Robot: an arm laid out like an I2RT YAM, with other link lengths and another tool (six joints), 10 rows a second.
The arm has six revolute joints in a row. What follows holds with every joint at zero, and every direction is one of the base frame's.
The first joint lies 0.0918 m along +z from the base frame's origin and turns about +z.
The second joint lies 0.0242 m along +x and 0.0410 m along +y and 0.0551 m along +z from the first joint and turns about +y.
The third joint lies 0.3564 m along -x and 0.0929 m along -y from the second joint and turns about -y.
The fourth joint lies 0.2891 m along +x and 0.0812 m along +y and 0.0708 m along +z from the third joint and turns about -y.
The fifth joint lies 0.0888 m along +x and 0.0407 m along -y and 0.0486 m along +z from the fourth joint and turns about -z.
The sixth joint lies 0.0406 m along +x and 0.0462 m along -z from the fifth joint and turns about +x.
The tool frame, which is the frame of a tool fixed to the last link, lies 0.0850 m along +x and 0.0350 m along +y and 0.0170 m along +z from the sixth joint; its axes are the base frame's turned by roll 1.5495, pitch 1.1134 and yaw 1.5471 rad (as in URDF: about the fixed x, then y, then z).
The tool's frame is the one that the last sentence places.
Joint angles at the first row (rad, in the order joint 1, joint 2, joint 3, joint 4, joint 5, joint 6):
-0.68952, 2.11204, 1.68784, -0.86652, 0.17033, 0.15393
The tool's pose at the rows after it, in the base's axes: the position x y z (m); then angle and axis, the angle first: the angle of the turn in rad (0 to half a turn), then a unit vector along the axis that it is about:
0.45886 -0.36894 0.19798 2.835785 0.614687 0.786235 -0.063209
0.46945 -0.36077 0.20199 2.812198 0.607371 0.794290 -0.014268
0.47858 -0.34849 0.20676 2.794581 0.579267 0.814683 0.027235
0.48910 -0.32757 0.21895 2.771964 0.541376 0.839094 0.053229
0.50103 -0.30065 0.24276 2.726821 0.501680 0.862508 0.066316
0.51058 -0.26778 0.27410 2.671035 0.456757 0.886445 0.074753
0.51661 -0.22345 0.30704 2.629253 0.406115 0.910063 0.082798
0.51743 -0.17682 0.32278 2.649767 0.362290 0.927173 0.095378
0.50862 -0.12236 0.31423 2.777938 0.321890 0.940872 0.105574
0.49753 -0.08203 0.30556 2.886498 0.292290 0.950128 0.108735
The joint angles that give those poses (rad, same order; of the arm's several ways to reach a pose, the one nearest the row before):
-0.68799, 2.11203, 1.68780, -0.84476, 0.11006, 0.16461
-0.68761, 2.11204, 1.68786, -0.82496, 0.01049, 0.15812
-0.68266, 2.11013, 1.68785, -0.81389, -0.08030, 0.10852
-0.65747, 2.09219, 1.68782, -0.81387, -0.13828, 0.05436
-0.61551, 2.05215, 1.68785, -0.81045, -0.16728, 0.01278
-0.56401, 1.99647, 1.68785, -0.81044, -0.18559, -0.02880
-0.49421, 1.93312, 1.68972, -0.83141, -0.19551, -0.06429
-0.42058, 1.89650, 1.69621, -0.89054, -0.20619, -0.08412
-0.33246, 1.89192, 1.70078, -1.02062, -0.20924, -0.09403
-0.26342, 1.89345, 1.70043, -1.12097, -0.20886, -0.09824

